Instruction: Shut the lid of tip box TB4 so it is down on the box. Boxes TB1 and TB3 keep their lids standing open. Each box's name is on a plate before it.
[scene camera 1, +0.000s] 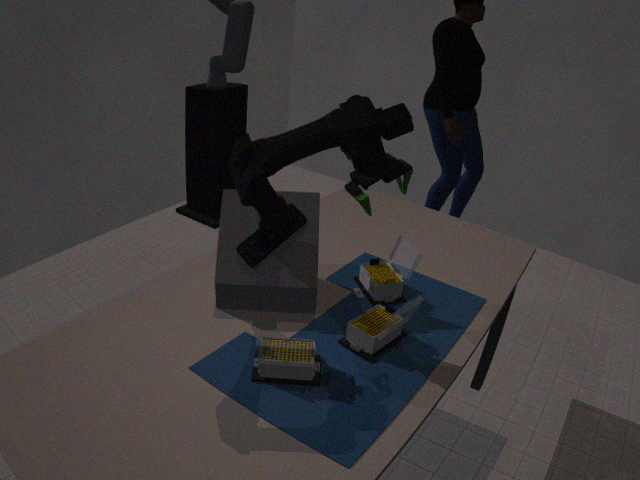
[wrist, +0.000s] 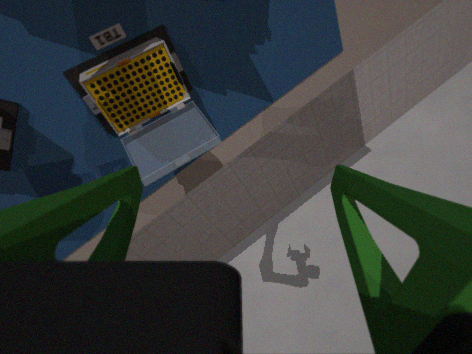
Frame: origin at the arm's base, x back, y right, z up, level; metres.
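Seen in the pictures: gripper, fingertip midpoint: (scene camera 1: 386, 204) (wrist: 236, 176); arm's base, origin of the base link: (scene camera 1: 271, 235).
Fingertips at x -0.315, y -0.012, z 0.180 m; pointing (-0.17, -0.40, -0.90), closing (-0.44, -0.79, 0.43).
Note:
Pixels of each thing's top centre, then the offset from my fingertips to it. "spot": a spot on its surface instead. Level surfaces: height alone.
- back tip box, middle of its top: (scene camera 1: 382, 268) dx +0.077, dy -0.197, dz -0.283 m
- middle box, middle of its top: (wrist: 142, 93) (scene camera 1: 377, 315) dx -0.025, dy +0.019, dz -0.283 m
- TB1, surface spot: (wrist: 135, 90) spot: dx -0.022, dy +0.024, dz -0.300 m
- front box, surface spot: (scene camera 1: 286, 361) spot: dx +0.035, dy +0.304, dz -0.272 m
- blue mat, its level: dz -0.358 m
- dark base, surface spot: (wrist: 7, 145) spot: dx +0.011, dy +0.212, dz -0.342 m
My gripper (scene camera 1: 387, 203) (wrist: 236, 176) is open and empty, high above the table. In the scene view it shows above and behind the back tip box (scene camera 1: 381, 281), whose clear lid (scene camera 1: 405, 258) stands open. The middle box (scene camera 1: 374, 329) has its clear lid (scene camera 1: 411, 311) open; by its place it is TB1 (wrist: 135, 90), left of the fingers in the wrist view, with its lid (wrist: 170, 140) open toward the table edge. At the front box (scene camera 1: 286, 361) a faint clear panel shows; its lid is hard to make out. I cannot read which box is TB4.
The boxes stand on a blue mat (scene camera 1: 330, 413) (wrist: 230, 30) near the table edge. Part of another dark base (wrist: 7, 145) shows at the left in the wrist view. The arm stands on a grey block (scene camera 1: 266, 297). Behind are a second arm (scene camera 1: 237, 41) and a person (scene camera 1: 454, 67).

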